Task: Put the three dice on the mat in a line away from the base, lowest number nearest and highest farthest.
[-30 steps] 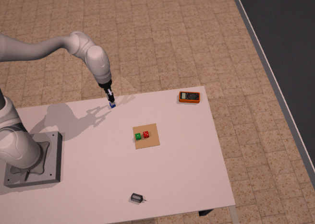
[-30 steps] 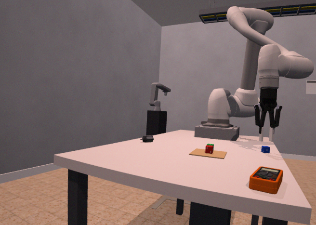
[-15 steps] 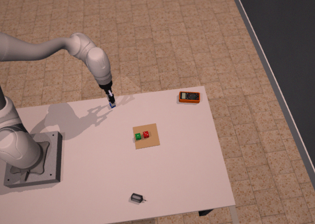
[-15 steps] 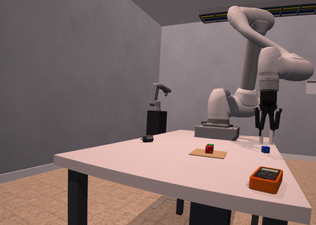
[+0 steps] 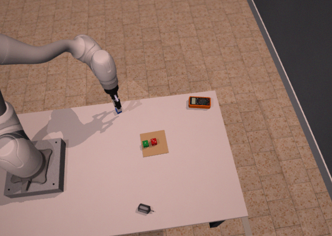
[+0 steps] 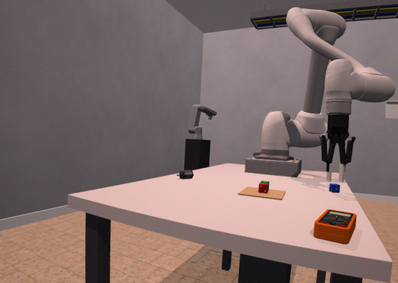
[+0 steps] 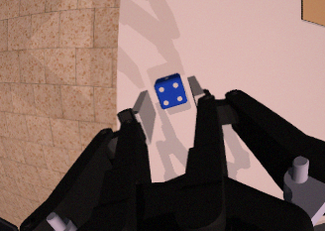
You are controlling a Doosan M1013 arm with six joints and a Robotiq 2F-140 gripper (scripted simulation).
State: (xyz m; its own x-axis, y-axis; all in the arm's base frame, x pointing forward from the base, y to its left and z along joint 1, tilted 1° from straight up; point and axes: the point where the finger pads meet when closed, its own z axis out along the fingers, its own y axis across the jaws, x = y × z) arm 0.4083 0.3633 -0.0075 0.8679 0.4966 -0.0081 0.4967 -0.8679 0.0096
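My gripper is now 60 mm above the blue die. Also, from my hand: red die 210 mm ahead, 210 mm to the right, 50 mm below; green die 170 mm ahead, 220 mm to the right, 50 mm below; tan mat 210 mm ahead, 210 mm to the right, 70 mm below.
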